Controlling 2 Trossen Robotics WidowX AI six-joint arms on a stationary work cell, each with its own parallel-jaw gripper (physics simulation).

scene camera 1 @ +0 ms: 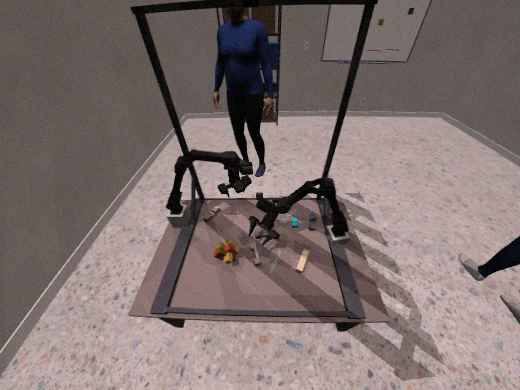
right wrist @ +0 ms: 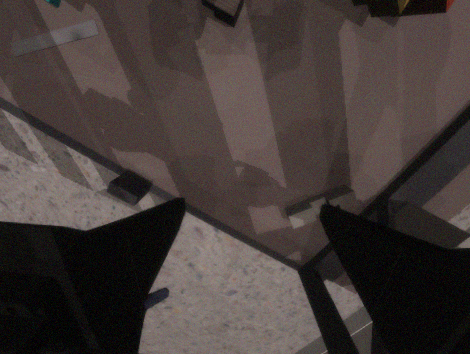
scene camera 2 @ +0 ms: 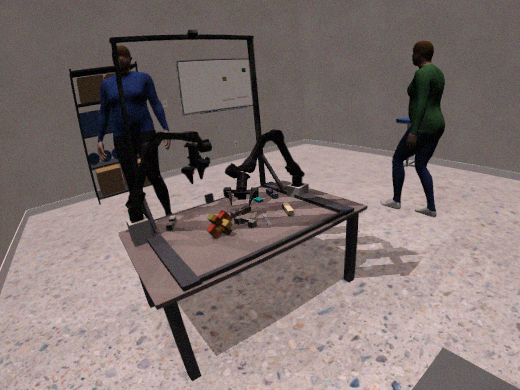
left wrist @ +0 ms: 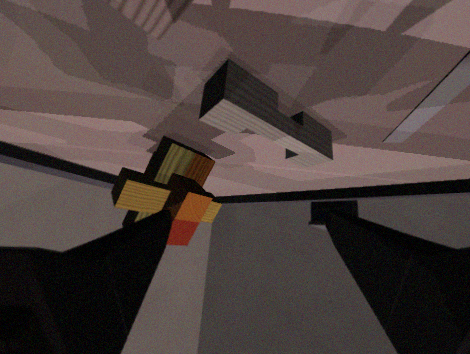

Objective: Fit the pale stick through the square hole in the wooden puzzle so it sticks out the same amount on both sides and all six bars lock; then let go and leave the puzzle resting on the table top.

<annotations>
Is my right gripper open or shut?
Open.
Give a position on a black frame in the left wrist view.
At 440,188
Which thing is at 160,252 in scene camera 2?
A black frame.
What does my right gripper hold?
Nothing.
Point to a frame post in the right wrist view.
330,323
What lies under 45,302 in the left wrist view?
My left gripper.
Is my left gripper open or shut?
Open.
</annotations>
